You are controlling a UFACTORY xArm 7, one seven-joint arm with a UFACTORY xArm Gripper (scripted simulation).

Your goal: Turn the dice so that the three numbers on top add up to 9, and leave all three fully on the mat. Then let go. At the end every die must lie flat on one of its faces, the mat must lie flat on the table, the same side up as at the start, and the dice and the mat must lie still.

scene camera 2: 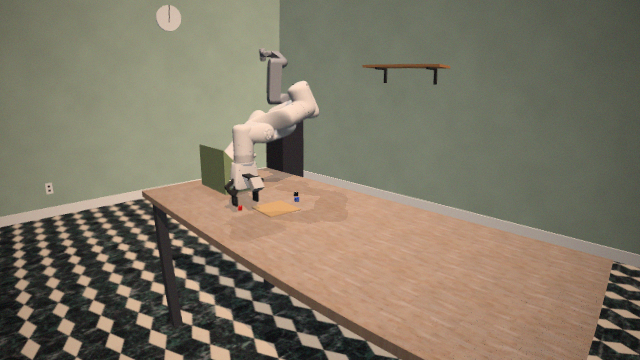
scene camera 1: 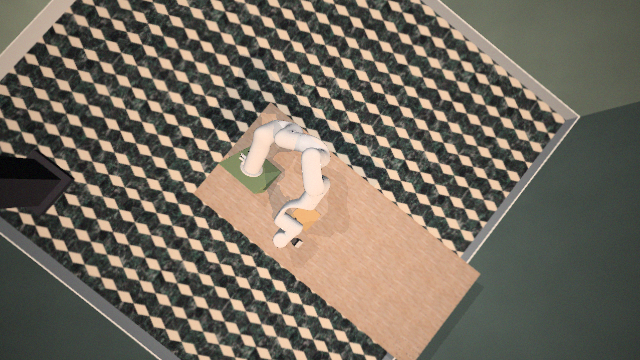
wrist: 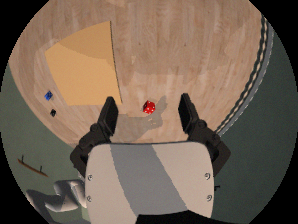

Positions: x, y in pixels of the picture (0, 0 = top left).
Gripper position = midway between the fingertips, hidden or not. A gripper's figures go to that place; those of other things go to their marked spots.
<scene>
My gripper (wrist: 147, 102) is 0.12 m from the lens. A tan mat (wrist: 83, 67) is 0.16 m from the lens.
</scene>
